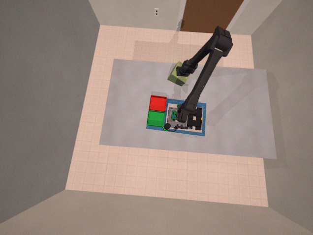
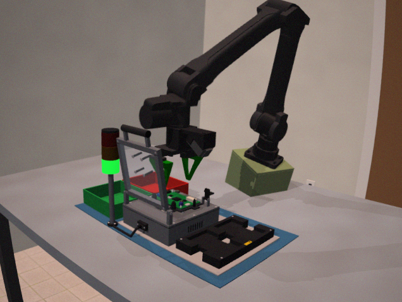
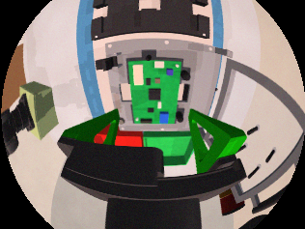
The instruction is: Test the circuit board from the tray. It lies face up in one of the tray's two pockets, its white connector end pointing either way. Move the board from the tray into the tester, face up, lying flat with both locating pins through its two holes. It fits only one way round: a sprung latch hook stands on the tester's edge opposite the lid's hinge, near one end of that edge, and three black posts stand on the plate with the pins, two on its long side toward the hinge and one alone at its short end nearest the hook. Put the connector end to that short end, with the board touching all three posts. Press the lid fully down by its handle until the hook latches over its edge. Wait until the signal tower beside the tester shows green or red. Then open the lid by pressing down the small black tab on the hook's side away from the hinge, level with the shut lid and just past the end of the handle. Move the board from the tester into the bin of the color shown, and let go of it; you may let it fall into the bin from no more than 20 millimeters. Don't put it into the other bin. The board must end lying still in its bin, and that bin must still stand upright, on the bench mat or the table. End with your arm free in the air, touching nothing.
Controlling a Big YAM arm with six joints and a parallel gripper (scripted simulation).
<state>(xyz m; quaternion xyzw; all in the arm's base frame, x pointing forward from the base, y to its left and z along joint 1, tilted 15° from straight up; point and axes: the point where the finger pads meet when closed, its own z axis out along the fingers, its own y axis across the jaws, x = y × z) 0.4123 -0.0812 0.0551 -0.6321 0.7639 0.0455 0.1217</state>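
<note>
Now: hand 1 cm short of the tester plate and 5 cm above it. From my hand the other things lie so: clear lid: 12 cm ahead, 2 cm to the right, 6 cm above; then latch hook: 5 cm behind, 7 cm to the left, 4 cm below; then green bin: 1 cm ahead, 20 cm to the right, 11 cm below.
</note>
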